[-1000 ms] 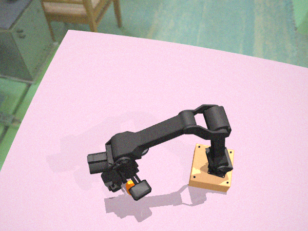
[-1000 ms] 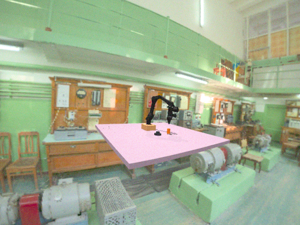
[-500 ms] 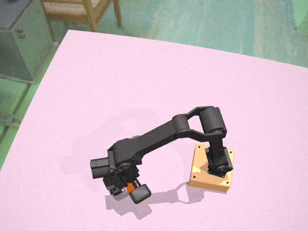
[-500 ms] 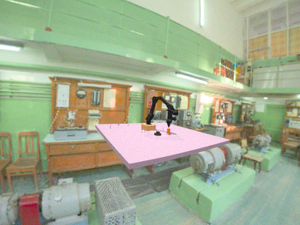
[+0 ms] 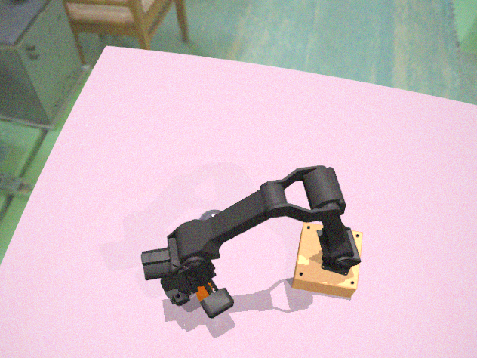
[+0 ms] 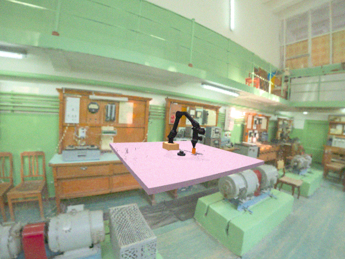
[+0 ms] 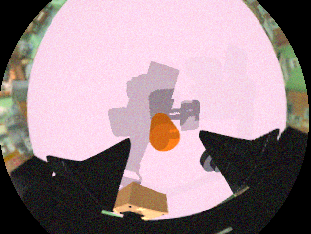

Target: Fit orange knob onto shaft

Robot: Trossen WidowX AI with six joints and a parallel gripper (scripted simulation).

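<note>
My gripper tip is now 2 cm above the orange knob. From my gripper tip the other things lie so: dark round pedestal (4 cm ahead, 18 cm to the right, 3 cm below).
</note>
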